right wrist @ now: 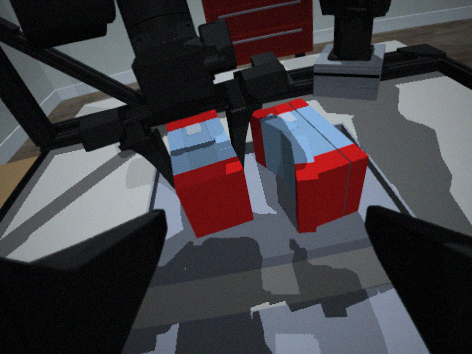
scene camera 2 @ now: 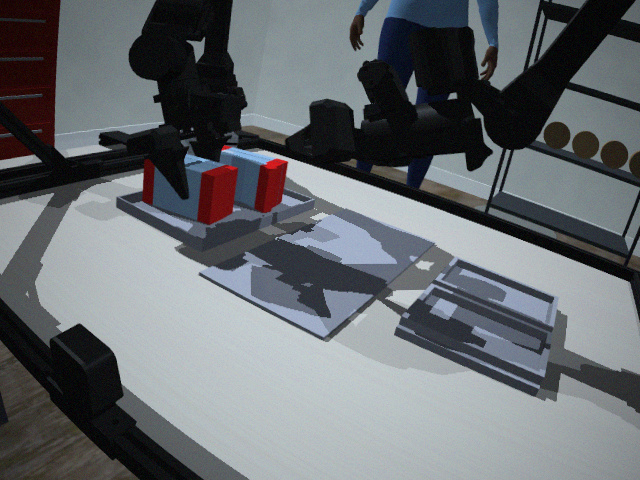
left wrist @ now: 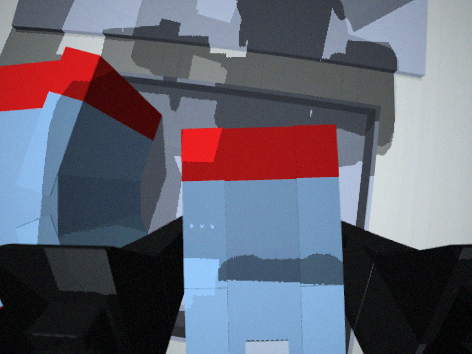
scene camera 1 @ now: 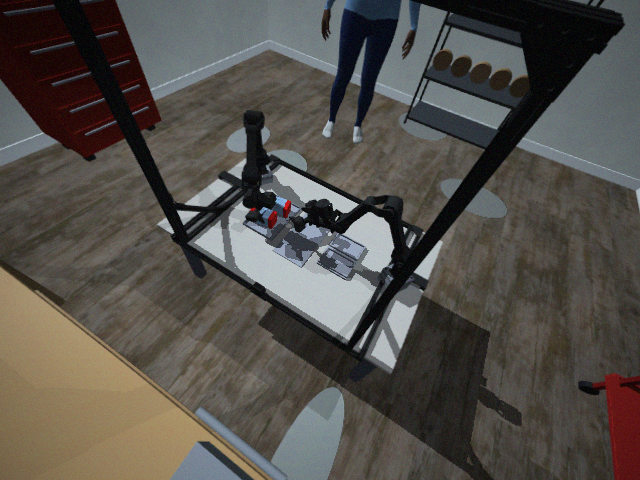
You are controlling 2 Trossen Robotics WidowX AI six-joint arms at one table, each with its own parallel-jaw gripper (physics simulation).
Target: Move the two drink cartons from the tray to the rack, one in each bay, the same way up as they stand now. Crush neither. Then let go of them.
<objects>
One and the same spot on a flat grey mat: (scene camera 2: 315, 278) is (scene camera 1: 300, 246).
</objects>
